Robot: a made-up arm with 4 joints.
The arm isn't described. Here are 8 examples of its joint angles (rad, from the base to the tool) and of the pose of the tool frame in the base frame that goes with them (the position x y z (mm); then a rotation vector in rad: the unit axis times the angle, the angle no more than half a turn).
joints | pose
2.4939 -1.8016 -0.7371 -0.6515 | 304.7 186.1 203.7 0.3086 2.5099 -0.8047
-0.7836 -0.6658 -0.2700 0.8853 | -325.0 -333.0 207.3 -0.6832 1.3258 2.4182
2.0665 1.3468 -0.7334 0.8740 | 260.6 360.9 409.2 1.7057 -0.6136 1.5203
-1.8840 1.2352 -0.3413 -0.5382 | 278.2 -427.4 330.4 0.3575 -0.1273 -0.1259
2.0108 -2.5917 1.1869 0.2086 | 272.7 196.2 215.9 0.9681 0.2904 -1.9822
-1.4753 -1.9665 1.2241 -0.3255 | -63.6 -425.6 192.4 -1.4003 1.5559 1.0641
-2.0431 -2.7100 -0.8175 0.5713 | 179.2 -266.2 251.5 -1.0171 -1.6955 1.8711
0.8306 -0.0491 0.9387 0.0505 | -254.9 367.6 325.5 0.6891 2.8397 1.0613
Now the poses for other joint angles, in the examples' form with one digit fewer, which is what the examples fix.
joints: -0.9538 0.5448 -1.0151 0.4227
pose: -225 -474 308 -0.077 -0.811 -1.949
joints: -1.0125 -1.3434 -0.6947 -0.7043
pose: -95 -350 183 -2.781 -0.084 1.202
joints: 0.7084 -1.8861 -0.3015 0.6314
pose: -151 230 166 -0.630 0.830 0.297
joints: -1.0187 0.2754 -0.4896 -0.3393
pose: -153 -479 261 1.060 -0.471 -1.534
